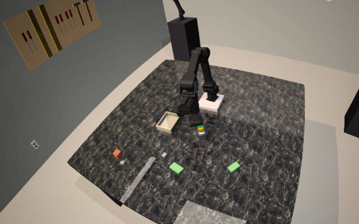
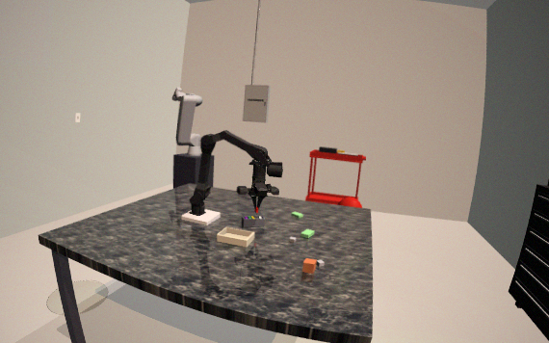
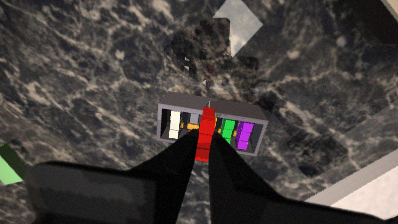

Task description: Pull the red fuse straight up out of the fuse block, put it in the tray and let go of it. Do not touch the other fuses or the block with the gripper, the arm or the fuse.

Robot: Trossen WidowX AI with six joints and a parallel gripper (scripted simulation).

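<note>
My gripper tip is now 19 cm to the left of the cream tray, 9 cm above it and 1 cm short of it. Also, from my gripper tip: yellow fuse 7 cm below, 2 cm behind, 1 cm to the left; red fuse 1 cm below; green fuse 7 cm below, 3 cm behind.
</note>
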